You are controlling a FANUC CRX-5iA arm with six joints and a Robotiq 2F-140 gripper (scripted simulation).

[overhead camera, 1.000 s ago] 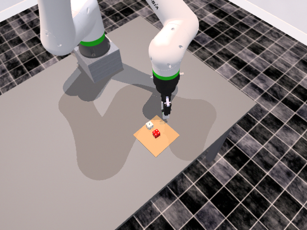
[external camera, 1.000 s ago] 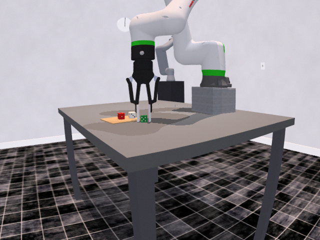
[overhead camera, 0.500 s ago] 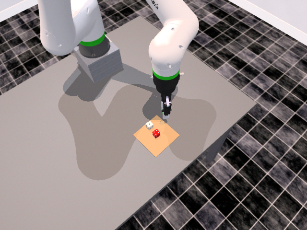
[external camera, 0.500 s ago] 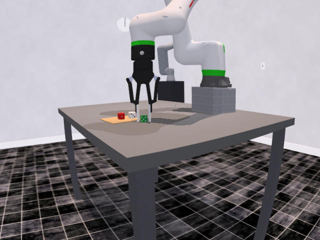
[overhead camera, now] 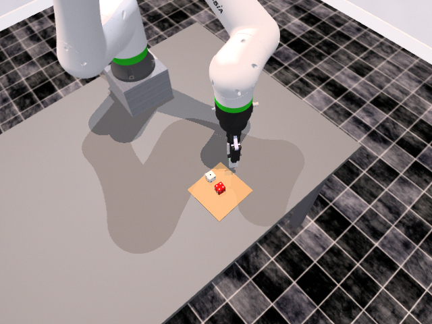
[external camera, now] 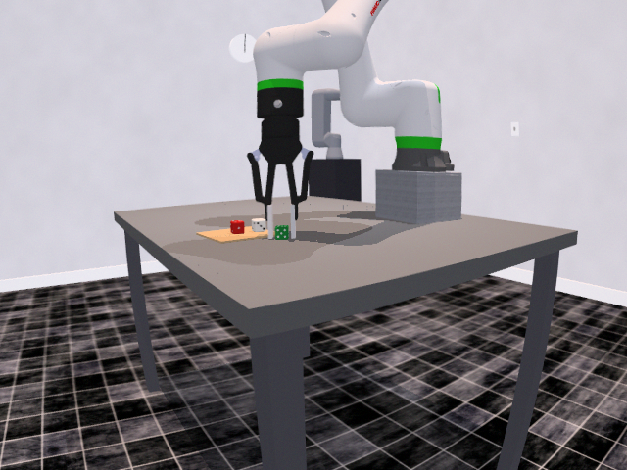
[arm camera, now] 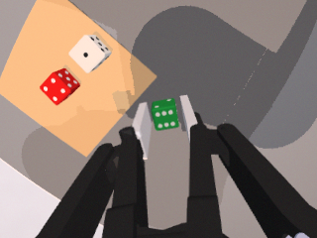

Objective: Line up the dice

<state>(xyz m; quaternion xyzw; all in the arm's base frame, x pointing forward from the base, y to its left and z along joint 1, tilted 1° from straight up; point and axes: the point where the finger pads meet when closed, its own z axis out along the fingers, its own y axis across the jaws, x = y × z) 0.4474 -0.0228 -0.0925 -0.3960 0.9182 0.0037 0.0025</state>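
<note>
My hand is 11 cm to the left of the red die, 4 cm short of it and 2 cm above it. From my hand the other things lie so: white die (9 cm to the right, 2 cm below, 1 cm behind); green die (2 cm below); mat (11 cm to the right, 4 cm ahead, 3 cm below).
</note>
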